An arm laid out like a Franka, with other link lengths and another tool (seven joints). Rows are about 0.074 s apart.
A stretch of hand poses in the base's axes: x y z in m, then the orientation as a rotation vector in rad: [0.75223 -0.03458 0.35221 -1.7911 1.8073 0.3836]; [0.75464 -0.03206 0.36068 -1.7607 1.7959 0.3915]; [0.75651 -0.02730 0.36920 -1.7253 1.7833 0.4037]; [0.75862 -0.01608 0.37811 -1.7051 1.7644 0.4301]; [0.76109 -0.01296 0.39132 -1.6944 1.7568 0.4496]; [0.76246 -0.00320 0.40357 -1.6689 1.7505 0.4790]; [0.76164 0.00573 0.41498 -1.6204 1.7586 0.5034]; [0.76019 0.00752 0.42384 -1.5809 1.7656 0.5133]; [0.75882 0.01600 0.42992 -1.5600 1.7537 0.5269]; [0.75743 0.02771 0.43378 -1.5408 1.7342 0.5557]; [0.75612 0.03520 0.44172 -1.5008 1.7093 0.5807]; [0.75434 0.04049 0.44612 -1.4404 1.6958 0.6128]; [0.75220 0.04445 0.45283 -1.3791 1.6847 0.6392]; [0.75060 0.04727 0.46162 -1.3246 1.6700 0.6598]
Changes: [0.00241 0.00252 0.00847 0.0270 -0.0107 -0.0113]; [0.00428 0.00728 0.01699 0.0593 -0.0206 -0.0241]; [0.00639 0.01850 0.02590 0.0919 -0.0215 -0.0220]; [0.00886 0.02162 0.03911 0.1102 -0.0171 -0.0206]; [0.01023 0.03138 0.05136 0.1406 -0.0094 -0.0262]; [0.00941 0.04031 0.06277 0.1752 -0.0014 -0.0529]; [0.00796 0.04210 0.07163 0.1988 -0.0004 -0.0773]; [0.00659 0.05058 0.07771 0.2229 -0.0038 -0.0816]; [0.00520 0.06229 0.08157 0.2560 -0.0014 -0.0779]; [0.00389 0.06978 0.08951 0.3027 -0.0087 -0.0854]; [0.00211 0.07507 0.09391 0.3582 -0.0082 -0.1087]; [-0.00003 0.07903 0.10062 0.4106 -0.0090 -0.1353]; [-0.00163 0.08185 0.10941 0.4586 -0.0136 -0.1578]
